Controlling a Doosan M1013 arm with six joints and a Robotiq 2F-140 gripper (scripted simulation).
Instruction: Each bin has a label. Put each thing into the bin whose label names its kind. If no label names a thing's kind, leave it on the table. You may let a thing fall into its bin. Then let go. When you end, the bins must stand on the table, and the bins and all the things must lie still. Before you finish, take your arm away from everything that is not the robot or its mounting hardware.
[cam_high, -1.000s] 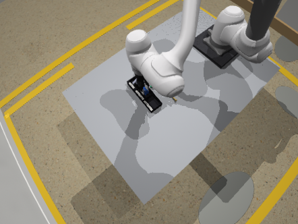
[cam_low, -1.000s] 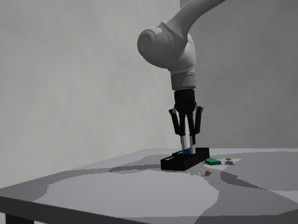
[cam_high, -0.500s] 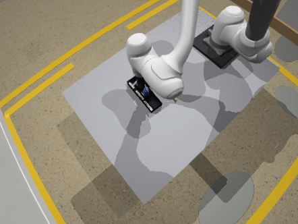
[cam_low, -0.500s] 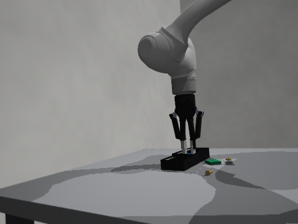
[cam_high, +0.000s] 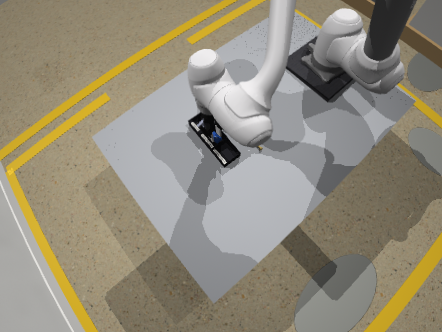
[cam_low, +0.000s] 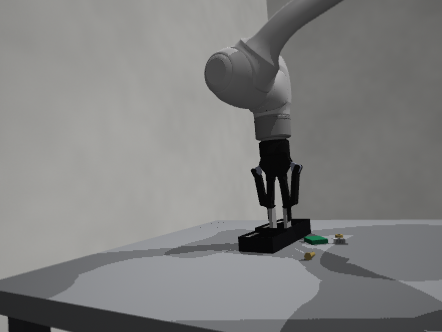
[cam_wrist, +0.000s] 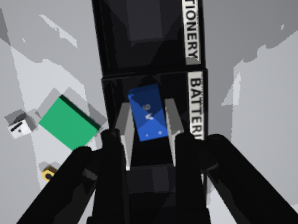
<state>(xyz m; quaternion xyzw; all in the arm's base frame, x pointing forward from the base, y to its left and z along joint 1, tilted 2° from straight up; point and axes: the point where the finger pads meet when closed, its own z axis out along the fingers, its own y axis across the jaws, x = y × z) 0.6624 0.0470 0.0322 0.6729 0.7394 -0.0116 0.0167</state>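
Now: the black bin tray 1 cm ahead of my hand and 3 cm below it. Also, from my hand: small white piece (14 cm behind, 2 cm to the right, 4 cm below); then flat green board (8 cm behind, 2 cm to the right, 4 cm below); then blue battery (1 cm to the right, 3 cm below).
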